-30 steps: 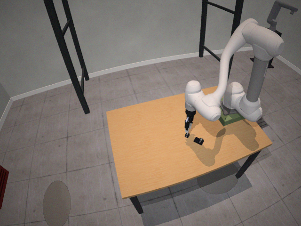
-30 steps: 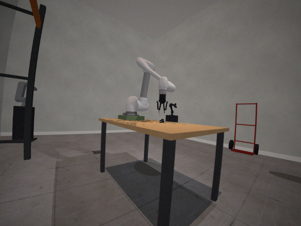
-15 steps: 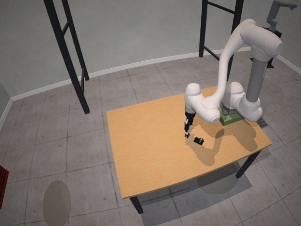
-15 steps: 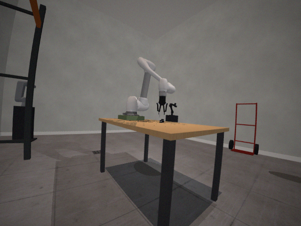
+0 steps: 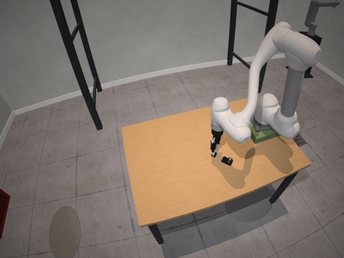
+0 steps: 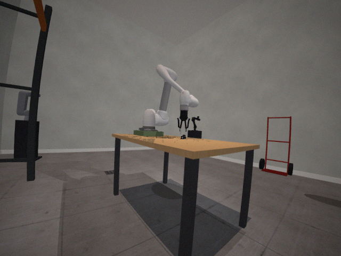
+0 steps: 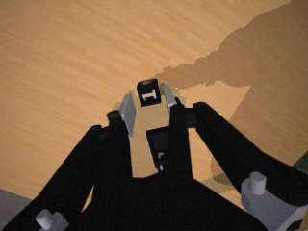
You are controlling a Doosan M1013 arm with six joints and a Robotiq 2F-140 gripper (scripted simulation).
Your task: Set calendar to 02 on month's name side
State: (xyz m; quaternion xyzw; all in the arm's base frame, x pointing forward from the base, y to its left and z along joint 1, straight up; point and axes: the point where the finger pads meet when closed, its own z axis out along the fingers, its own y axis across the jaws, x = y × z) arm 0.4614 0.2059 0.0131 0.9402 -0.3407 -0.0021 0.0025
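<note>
The black number cube is 6 cm below my hand.
</note>
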